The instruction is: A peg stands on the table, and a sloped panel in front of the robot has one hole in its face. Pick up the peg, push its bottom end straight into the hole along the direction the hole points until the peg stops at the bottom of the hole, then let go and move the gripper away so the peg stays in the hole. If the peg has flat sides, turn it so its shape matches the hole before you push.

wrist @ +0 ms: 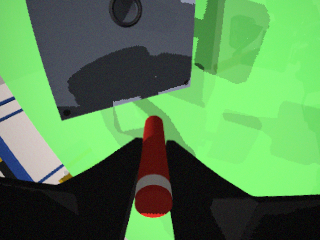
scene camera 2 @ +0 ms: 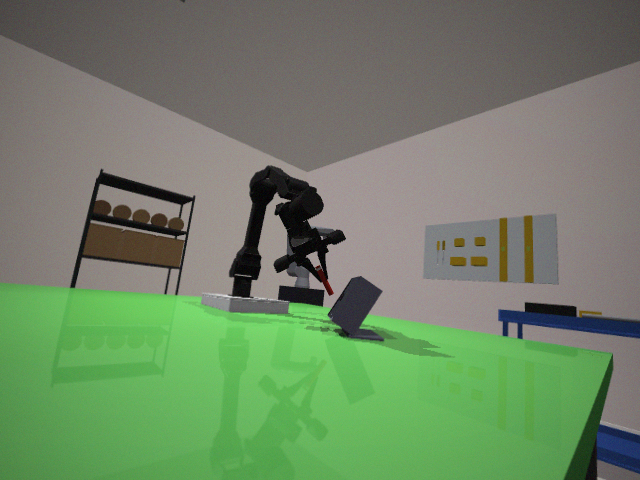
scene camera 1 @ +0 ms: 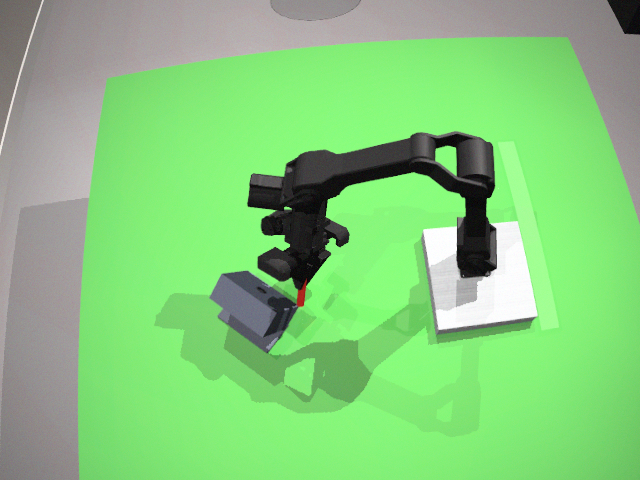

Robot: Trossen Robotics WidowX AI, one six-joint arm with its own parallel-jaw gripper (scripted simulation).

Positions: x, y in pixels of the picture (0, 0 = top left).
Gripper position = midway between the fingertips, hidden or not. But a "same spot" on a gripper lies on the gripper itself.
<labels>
My gripper shows in the wrist view [154, 146], in scene camera 2 and in scene camera 1. The same spot on my gripper: [scene camera 1: 308, 266] is [scene camera 2: 317, 252].
</labels>
